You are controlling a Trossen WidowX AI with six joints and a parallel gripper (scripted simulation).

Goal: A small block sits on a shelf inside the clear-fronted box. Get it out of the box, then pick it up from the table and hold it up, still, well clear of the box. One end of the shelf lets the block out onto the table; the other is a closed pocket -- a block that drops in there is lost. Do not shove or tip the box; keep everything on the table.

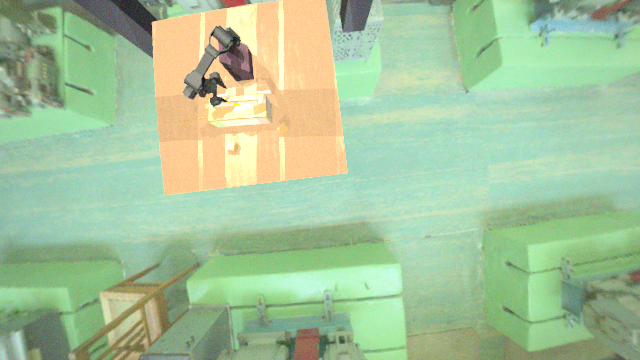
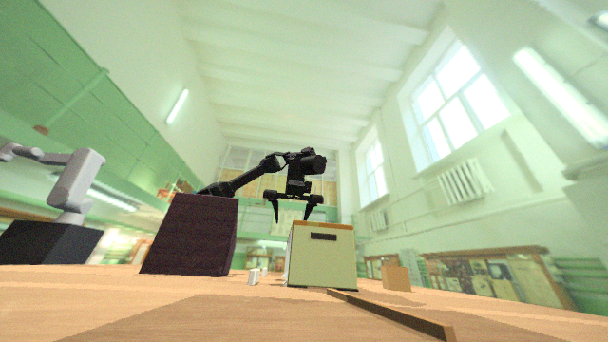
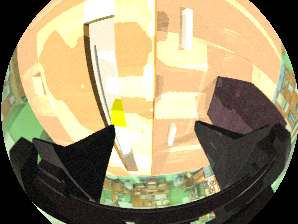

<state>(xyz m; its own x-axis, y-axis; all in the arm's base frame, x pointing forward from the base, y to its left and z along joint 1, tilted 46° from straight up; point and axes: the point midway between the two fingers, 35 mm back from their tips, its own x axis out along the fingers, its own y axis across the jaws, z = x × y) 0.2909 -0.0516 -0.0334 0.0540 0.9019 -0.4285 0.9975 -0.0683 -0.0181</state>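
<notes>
Now: the yellow block 6 cm below my gripper tip, 5 cm ahead of it and 3 cm to the left of it. From my gripper tip the other things lie so: flat wooden strip: 33 cm to the right, 14 cm below, 6 cm ahead; then pale box: 8 cm below, 4 cm to the left, 4 cm ahead.
</notes>
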